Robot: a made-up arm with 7 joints.
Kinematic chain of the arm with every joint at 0, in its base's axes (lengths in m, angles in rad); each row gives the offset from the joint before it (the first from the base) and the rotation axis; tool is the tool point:
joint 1: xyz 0 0 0 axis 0 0.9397 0.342
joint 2: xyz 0 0 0 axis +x
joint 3: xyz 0 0 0 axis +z
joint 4: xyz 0.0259 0 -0.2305 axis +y
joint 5: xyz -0.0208 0 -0.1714 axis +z
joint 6: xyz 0 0 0 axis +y
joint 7: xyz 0 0 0 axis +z
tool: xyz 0 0 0
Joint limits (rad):
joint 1: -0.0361..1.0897
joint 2: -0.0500..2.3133
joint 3: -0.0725..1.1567
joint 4: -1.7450..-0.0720
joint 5: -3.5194..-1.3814
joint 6: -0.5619..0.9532
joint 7: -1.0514..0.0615
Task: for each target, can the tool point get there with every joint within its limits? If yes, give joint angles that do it. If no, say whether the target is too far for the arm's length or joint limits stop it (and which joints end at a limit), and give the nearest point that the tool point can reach.
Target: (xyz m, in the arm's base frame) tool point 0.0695 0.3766 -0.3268
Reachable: no: too far | nearest point 0.0559 0.3027 -0.2626 | short by 0.099 m
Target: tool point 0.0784 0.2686 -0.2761
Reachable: yes | joints 0.0892 0.6322 0.4720 -0.7170 -3.1852 0.4801 -0.3093
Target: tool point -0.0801 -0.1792 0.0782
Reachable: no: joint limits stop it (at a limit: joint 1, joint 2, joint 3, joint 4) | nearest point 0.0706 0.0394 0.2859 | short by 0.337 m
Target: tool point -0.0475 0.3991 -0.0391
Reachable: yes | joints 0.4852 1.3325 0.9517 -0.3600 -1.9411 -0.1267 -0.1155
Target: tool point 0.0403 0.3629 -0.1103
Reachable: yes | joints 0.2399 0.9880 0.8989 -0.9211 -3.1131 -0.3444 -0.7664
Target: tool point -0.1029 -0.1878 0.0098
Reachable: no: joint limits stop it (at a limit: joint 1, joint 2, joint 3, joint 4) | nearest point -0.3206 -0.0842 -0.2297 | short by 0.340 m
